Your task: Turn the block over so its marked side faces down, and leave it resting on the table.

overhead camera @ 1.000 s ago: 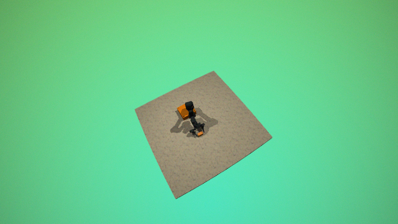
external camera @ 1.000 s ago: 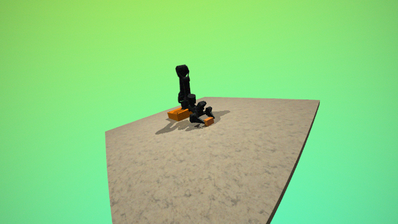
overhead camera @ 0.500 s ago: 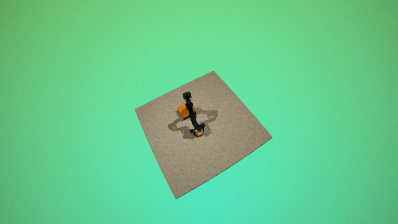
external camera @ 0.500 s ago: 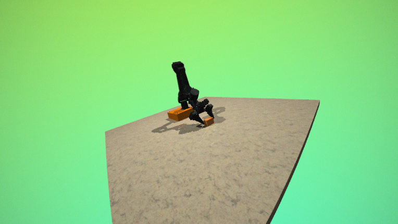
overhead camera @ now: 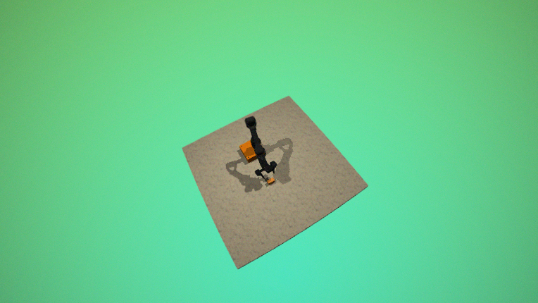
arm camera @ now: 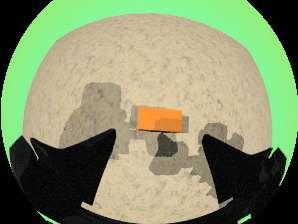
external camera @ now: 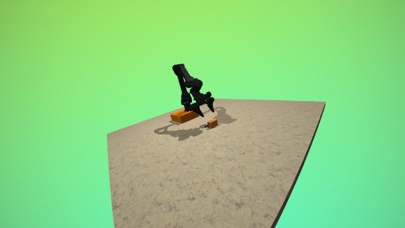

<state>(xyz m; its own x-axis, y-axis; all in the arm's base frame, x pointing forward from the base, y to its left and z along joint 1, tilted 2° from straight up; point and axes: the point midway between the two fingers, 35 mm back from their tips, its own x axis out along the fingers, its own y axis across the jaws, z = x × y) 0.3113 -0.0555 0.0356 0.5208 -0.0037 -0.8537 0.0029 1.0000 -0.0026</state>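
The orange block lies 60 mm below my gripper tip and 20 mm ahead of it.
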